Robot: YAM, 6 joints.
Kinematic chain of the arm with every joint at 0, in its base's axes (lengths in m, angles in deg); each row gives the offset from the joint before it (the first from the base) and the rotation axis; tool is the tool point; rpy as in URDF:
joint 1: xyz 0 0 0.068 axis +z
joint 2: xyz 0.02 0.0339 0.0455 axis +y
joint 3: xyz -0.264 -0.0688 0 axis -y
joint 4: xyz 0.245 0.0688 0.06 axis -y
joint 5: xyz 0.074 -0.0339 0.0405 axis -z
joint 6: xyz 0.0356 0 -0.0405 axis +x
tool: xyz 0 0 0 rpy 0 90 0
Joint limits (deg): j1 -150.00..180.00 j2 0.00..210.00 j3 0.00..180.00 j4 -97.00..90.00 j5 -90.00..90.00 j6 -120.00..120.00
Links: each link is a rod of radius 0.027 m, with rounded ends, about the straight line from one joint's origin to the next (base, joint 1, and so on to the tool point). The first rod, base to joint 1, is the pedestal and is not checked.
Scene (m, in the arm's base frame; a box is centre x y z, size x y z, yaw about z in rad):
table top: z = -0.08
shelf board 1: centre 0.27 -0.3 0 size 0.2 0.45 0.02 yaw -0.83
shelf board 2: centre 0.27 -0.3 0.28 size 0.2 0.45 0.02 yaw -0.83
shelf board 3: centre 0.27 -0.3 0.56 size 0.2 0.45 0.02 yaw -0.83
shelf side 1: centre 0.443 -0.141 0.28 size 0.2 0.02 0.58 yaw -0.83
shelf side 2: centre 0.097 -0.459 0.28 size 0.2 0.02 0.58 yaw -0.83
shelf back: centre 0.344 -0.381 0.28 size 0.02 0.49 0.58 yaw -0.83
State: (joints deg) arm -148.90 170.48 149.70 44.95 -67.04 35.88
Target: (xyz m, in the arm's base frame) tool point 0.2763 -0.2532 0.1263
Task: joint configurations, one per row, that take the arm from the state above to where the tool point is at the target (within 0.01 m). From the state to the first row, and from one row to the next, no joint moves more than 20 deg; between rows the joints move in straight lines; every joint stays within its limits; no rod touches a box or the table.
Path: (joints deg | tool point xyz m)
1: -141.39 162.00 131.56 48.13 -68.50 34.94 | -0.4448 -0.3976 0.1491
2: -133.89 153.51 113.42 51.32 -69.96 33.99 | -0.3689 -0.4317 0.1362
3: -126.38 145.03 95.27 54.50 -71.42 33.05 | -0.2845 -0.4431 0.1236
4: -118.87 136.55 77.13 57.68 -72.87 32.10 | -0.1983 -0.4301 0.1121
5: -111.36 128.06 58.99 60.87 -74.33 31.16 | -0.1171 -0.3935 0.1020
6: -103.86 119.58 40.85 64.05 -75.79 30.21 | -0.0472 -0.3355 0.0936
7: -96.35 111.10 22.70 67.23 -77.25 29.27 | 0.0060 -0.2604 0.0870
8: -88.84 102.61 4.56 70.42 -78.71 28.32 | 0.0384 -0.1737 0.0826
9: -75.31 97.41 9.34 56.88 -82.47 30.84 | 0.0822 -0.1744 0.0917
10: -61.78 92.21 14.12 43.35 -86.24 33.36 | 0.1269 -0.1613 0.1065
11: -48.26 87.01 18.90 29.81 -90.00 35.88 | 0.1672 -0.1340 0.1263
12: -48.10 101.76 36.80 31.67 -88.66 35.88 | 0.2231 -0.1954 0.1343
13: -47.95 116.51 54.70 33.53 -87.31 35.88 | 0.2763 -0.2532 0.1263

